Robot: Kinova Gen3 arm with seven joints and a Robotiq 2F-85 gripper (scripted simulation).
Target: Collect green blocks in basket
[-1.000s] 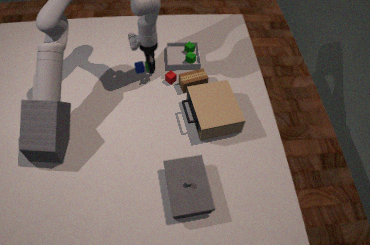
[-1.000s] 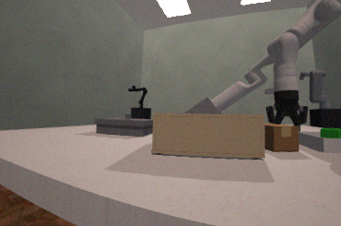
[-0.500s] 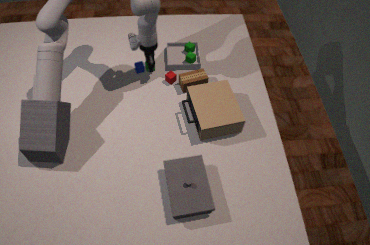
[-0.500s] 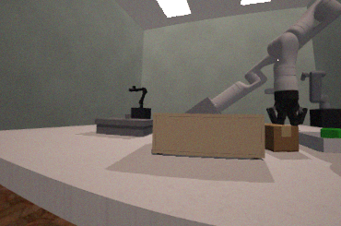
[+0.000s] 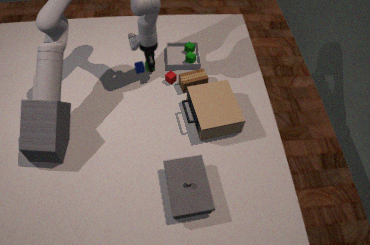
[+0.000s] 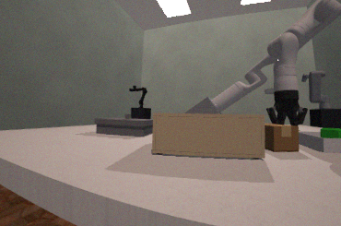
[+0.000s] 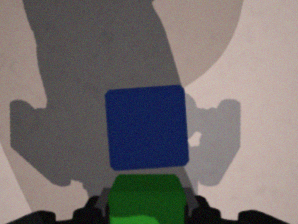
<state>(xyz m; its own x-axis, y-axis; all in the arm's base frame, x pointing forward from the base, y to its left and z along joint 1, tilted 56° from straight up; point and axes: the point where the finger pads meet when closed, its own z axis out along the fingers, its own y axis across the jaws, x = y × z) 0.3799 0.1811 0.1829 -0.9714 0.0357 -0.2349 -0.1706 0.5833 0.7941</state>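
My gripper is now 50 mm past the blue block and 10 mm to the left of it. The rest, counted from my hand: basket: 150 mm ahead, 60 mm to the left, 10 mm below; cardboard box: 180 mm ahead, 100 mm to the right, 20 mm above; red block: 90 mm ahead, 80 mm to the right.
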